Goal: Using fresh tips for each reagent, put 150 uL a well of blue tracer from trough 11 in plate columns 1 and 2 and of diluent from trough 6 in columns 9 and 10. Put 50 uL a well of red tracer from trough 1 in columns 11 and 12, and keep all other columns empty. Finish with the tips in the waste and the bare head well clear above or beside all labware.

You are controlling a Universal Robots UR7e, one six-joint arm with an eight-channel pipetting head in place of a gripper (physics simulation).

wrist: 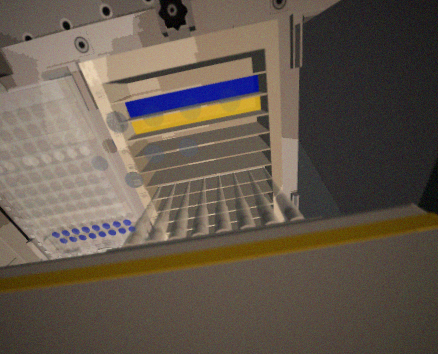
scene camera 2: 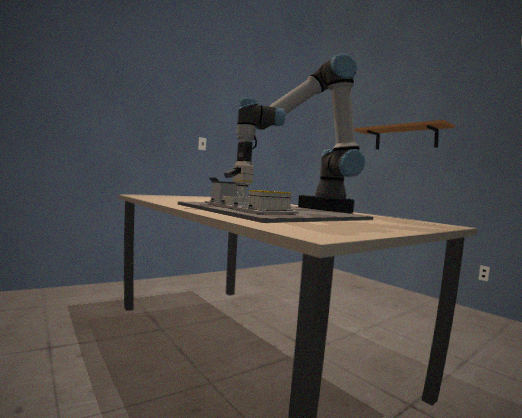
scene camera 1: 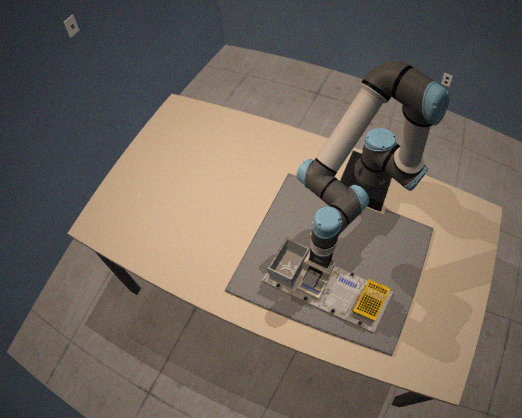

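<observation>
My eight-channel head [scene camera 1: 319,266] [scene camera 2: 242,188] [wrist: 220,200] stands low over the trough reservoir [scene camera 1: 306,291] [wrist: 273,110] and carries a row of pale tips. In the wrist view the tips reach over the compartments nearest the head; whether their ends touch liquid is hidden. Blue liquid [wrist: 195,95] and yellow liquid [wrist: 200,115] fill two neighbouring compartments; red does not show. The well plate [scene camera 1: 340,299] [wrist: 40,190] has two adjacent blue columns [scene camera 1: 347,282] [wrist: 95,231] at one end; its other visible wells look pale. The grey waste bin [scene camera 1: 281,276] [scene camera 2: 221,192] holds loose pale tips [scene camera 1: 287,267].
The yellow-topped tip rack [scene camera 1: 371,301] [scene camera 2: 270,201] stands on the far side of the plate from the reservoir. The bin's walls rise close beside the reservoir. The labware stands along a pale deck plate [scene camera 1: 374,324] on a dark mat [scene camera 1: 260,245]. A wall shelf [scene camera 2: 405,127] shows behind the arm.
</observation>
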